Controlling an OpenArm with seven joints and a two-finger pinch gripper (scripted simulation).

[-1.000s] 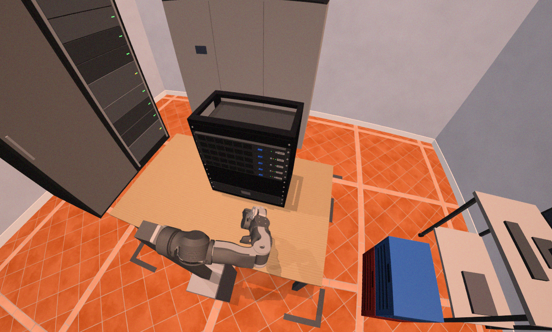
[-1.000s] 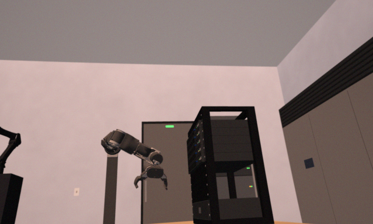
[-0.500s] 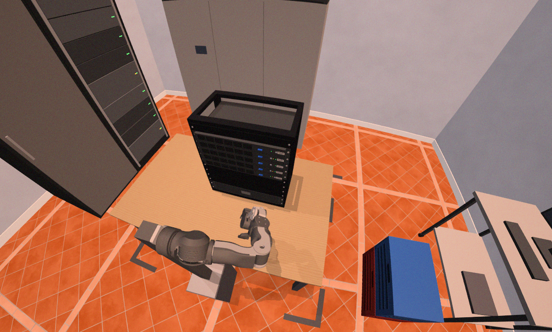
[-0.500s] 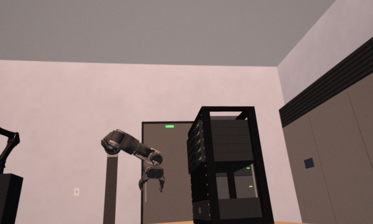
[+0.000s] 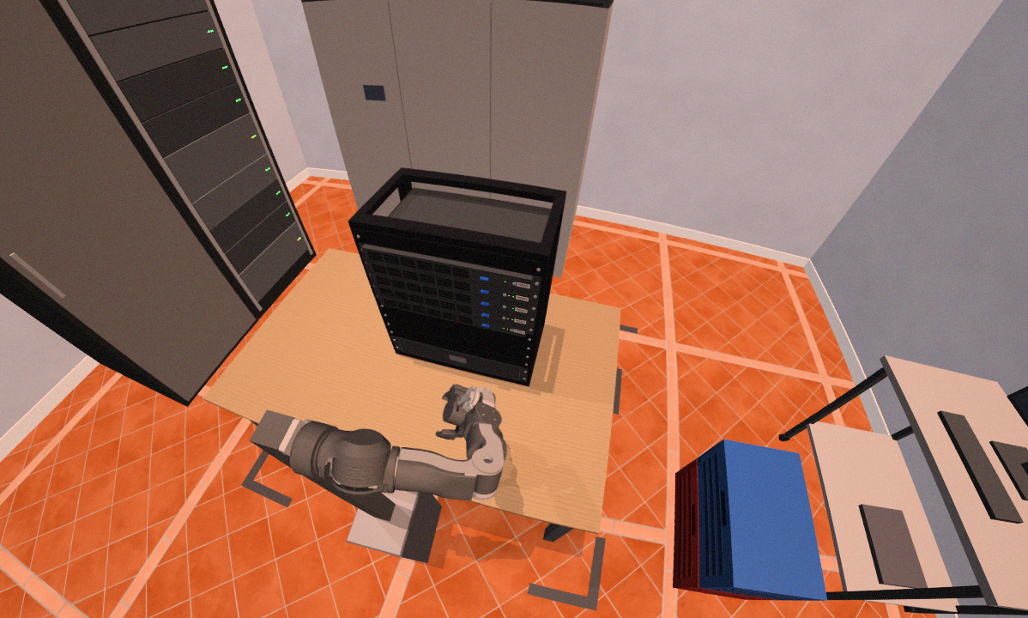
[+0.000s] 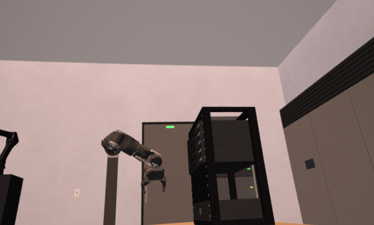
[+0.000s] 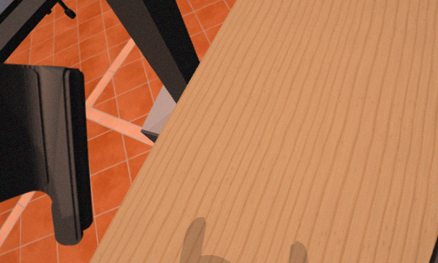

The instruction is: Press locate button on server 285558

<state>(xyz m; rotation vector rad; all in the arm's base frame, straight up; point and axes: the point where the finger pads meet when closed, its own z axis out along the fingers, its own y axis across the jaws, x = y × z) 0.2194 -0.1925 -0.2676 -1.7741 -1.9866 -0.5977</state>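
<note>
The locate button lies 23 cm ahead of my hand, 13 cm to the right of it and 13 cm above it.
</note>
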